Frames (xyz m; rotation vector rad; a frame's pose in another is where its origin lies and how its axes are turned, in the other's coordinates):
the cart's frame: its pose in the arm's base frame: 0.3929 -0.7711 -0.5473 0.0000 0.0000 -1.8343
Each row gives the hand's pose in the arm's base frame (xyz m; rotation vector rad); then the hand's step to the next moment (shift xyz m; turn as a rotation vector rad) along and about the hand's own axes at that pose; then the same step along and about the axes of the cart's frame.
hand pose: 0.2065 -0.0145 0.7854 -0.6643 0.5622 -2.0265
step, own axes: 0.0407 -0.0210 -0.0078 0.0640 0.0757 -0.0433
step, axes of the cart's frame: 0.0324 -0.0288 0.0167 0.0862 0.0130 -0.0641
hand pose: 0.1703 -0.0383 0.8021 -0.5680 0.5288 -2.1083
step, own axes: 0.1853 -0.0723 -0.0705 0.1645 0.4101 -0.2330
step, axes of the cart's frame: 0.1475 -0.1495 0.0208 0.2963 0.1236 -0.3827
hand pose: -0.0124 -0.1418 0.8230 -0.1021 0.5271 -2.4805
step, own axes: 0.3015 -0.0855 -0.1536 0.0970 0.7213 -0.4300
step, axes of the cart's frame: 0.1370 -0.2972 -0.1214 0.3684 0.3356 -0.6828
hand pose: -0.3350 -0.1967 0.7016 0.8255 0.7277 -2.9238
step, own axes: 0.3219 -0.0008 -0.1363 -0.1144 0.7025 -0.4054
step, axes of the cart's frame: -0.0371 -0.2277 -0.2627 0.3409 0.5014 -0.5508
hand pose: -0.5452 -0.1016 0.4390 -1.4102 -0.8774 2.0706
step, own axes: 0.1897 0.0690 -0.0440 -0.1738 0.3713 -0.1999
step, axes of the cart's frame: -0.0851 -0.0519 -0.1810 0.2527 0.3120 -0.2164
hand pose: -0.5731 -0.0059 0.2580 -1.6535 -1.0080 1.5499
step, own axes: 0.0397 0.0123 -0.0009 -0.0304 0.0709 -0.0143
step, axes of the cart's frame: -0.0281 -0.0051 -0.0302 0.0531 0.0363 -0.0449
